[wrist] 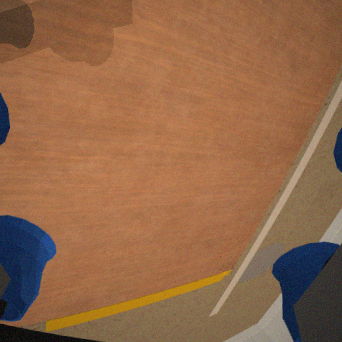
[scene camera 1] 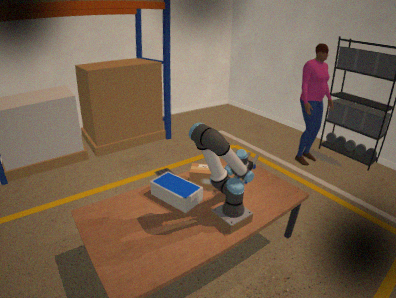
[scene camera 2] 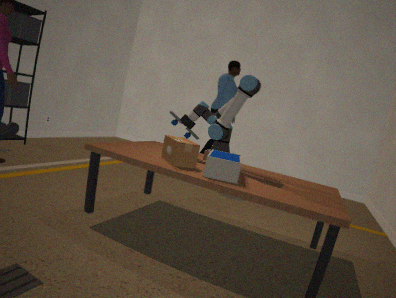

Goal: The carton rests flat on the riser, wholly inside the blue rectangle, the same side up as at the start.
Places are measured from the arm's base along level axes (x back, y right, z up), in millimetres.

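Where they show: hand, tool point: (wrist: 165,202) (scene camera 2: 179,130); arm's base, link origin: (scene camera 1: 233,210).
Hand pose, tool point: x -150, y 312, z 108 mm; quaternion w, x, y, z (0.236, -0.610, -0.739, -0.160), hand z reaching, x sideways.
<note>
Each offset is from my tool point to the top centre of the thing. Level surfaces: height alone.
The brown carton {dx -272, dy -127, dz -34 mm} (scene camera 1: 200,169) (scene camera 2: 181,153) stands flat on the table beside the riser, apart from it, with a pale label on its top. The riser {dx -306, dy -443, dz -64 mm} (scene camera 1: 169,195) (scene camera 2: 222,170) is a white box on the table, and the blue rectangle {dx -306, dy -443, dz -64 mm} (scene camera 1: 177,185) (scene camera 2: 225,156) covers most of its top, with nothing on it. My gripper (scene camera 1: 253,164) (scene camera 2: 181,128) (wrist: 167,200) is open: its blue suction cups hold nothing. It hangs tilted in the air, beyond and above the carton in the second scene view. The carton does not show in the wrist view, where the cups are over the table.
The wooden table {dz -184 mm} (scene camera 1: 115,250) (scene camera 2: 290,197) (wrist: 165,125) carries the arm's base (scene camera 1: 233,219). A person in pink (scene camera 1: 315,85) stands near a black shelf rack (scene camera 1: 336,65). A person in light blue (scene camera 2: 226,90) stands behind the arm. Large boxes on pallets stand behind the table.
</note>
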